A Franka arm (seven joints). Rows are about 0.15 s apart.
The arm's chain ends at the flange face. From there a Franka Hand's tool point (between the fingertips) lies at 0.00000 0.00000 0.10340 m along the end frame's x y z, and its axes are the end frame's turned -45 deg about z.
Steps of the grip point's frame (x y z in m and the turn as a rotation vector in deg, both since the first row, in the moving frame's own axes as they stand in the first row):
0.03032, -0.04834, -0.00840, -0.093, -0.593, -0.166
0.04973, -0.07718, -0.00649, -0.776, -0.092, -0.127
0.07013, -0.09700, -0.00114, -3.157, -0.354, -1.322
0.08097, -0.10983, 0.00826, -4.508, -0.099, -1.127
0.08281, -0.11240, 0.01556, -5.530, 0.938, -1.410
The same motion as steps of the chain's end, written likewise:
-0.01211, -0.05650, -0.00839, -0.485, -0.354, -0.166
-0.02028, -0.09085, -0.00648, -0.614, 0.484, -0.127
-0.02263, -0.12262, -0.00098, -2.483, 1.982, -1.322
-0.02609, -0.14073, 0.00858, -3.258, 3.118, -1.127
-0.02924, -0.14378, 0.01606, -3.247, 4.574, -1.410

